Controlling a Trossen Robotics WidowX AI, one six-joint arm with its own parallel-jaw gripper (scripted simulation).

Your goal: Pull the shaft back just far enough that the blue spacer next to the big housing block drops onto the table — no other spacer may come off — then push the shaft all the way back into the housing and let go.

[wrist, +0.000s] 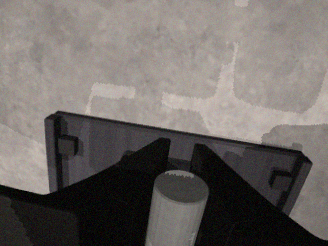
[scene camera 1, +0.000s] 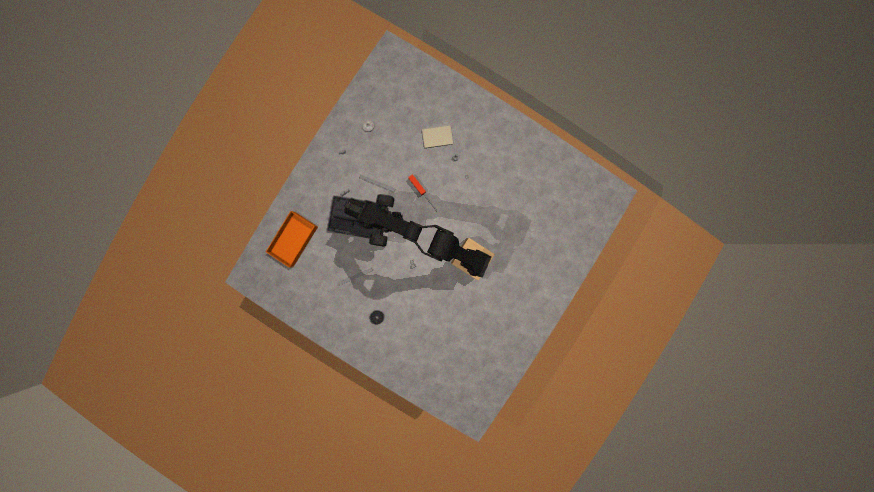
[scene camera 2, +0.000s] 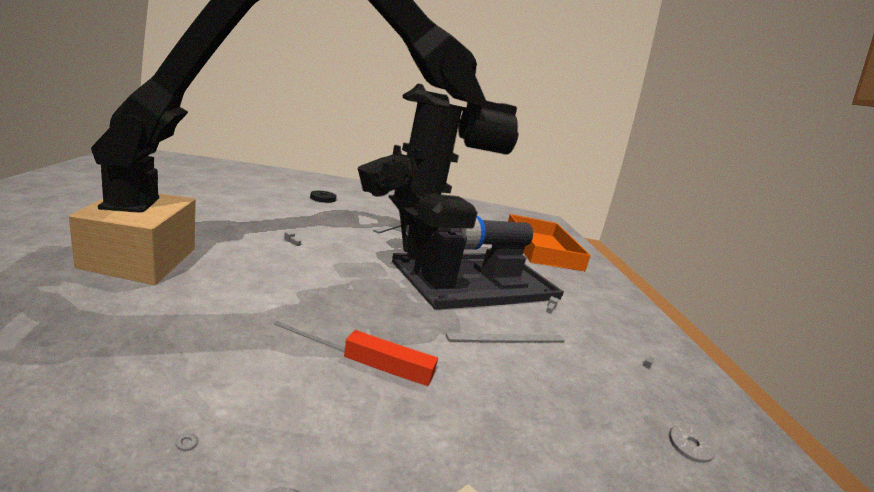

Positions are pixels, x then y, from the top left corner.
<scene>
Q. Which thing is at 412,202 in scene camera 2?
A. My gripper.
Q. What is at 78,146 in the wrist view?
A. A housing block.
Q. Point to an orange tray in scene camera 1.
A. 292,237
</scene>
